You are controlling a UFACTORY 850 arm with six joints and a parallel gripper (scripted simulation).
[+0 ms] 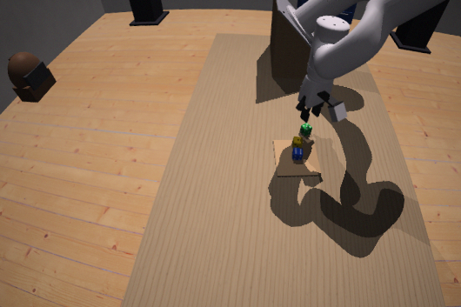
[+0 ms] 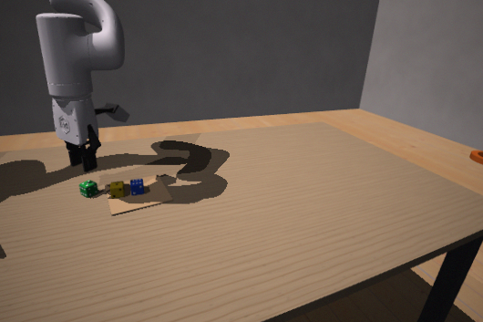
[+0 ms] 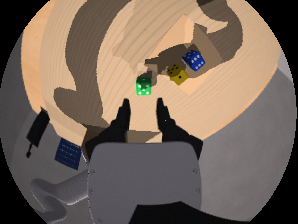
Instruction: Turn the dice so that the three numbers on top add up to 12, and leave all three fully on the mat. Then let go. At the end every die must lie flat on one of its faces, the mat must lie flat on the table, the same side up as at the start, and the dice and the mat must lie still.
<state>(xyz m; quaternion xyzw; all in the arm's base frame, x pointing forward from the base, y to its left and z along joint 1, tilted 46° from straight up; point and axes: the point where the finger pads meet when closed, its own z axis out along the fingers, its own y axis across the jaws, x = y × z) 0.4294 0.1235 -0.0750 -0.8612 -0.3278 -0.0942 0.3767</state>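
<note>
Now: the green die 8 cm below my hand. Round my hand: yellow die (7 cm ahead, 3 cm to the right, 7 cm below); then tan mat (11 cm ahead, 3 cm to the right, 9 cm below); then blue die (11 cm ahead, 3 cm to the right, 7 cm below).
</note>
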